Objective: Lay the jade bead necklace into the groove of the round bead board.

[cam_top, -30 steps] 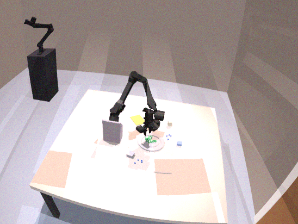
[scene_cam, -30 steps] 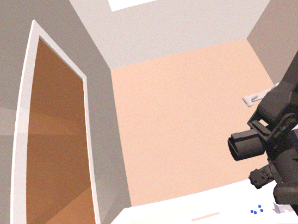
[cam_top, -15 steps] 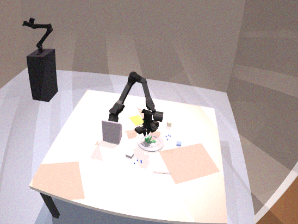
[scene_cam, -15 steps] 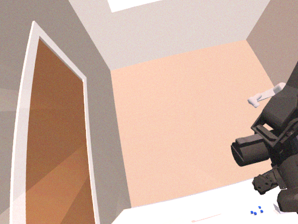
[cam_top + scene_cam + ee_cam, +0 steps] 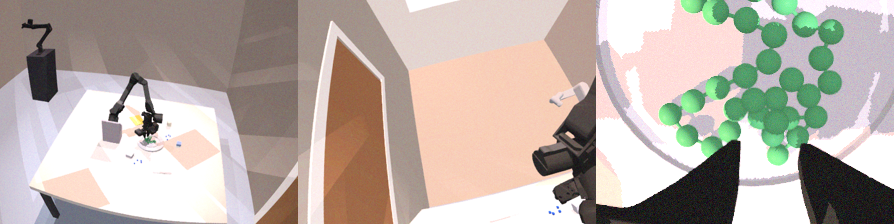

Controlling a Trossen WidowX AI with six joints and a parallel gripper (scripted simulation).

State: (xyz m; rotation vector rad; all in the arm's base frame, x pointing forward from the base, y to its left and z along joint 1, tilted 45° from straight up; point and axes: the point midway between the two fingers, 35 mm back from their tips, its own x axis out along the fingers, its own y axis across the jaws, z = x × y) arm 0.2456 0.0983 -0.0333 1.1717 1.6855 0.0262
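The round white bead board is 40 mm ahead of my gripper tip, 20 mm to the right of it and 10 mm below it. Also, from my gripper tip: yellow sheet: 230 mm to the left, 100 mm behind, 20 mm below; blue block: 250 mm ahead, 10 mm below; cream block: 220 mm to the left, 160 mm ahead, 10 mm below.
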